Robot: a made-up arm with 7 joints.
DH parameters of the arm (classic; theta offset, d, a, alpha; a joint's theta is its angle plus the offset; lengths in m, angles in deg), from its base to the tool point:
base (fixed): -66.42 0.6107 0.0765 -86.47
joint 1: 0 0.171 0.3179 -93.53
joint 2: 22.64 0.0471 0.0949 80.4
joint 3: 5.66 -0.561 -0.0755 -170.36
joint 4: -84.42 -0.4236 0.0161 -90
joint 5: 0 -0.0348 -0.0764 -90
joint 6: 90 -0.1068 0.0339 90
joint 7: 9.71 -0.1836 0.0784 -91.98
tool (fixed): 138.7 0.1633 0 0
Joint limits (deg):
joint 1: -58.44..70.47
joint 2: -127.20..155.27
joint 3: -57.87..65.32
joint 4: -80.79..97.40
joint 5: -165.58..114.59
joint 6: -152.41..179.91
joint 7: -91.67..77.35
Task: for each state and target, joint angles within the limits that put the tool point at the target. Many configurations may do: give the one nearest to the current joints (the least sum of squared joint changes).
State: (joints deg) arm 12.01 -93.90 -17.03 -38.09 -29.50 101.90 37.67
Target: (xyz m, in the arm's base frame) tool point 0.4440 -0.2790 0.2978
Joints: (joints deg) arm 35.06 -103.67 -21.21 -29.50 -36.56 97.46 63.98
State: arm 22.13 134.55 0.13 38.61 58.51 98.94 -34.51
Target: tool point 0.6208 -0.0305 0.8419
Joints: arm 0.58 146.55 1.38 42.07 58.29 82.34 -50.56
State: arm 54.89 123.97 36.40 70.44 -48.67 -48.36 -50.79
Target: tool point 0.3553 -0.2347 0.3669
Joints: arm 20.37 119.62 39.65 91.62 -56.43 -50.60 -20.45
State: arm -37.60 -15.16 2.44 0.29 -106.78 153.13 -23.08
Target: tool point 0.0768 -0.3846 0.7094
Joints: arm -22.91 5.75 6.30 -13.73 -100.15 162.54 -5.51
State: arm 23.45 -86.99 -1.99 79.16 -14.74 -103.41 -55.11
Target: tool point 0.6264 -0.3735 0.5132
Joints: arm 9.74 -114.12 -7.64 96.57 -5.81 -115.18 -62.41
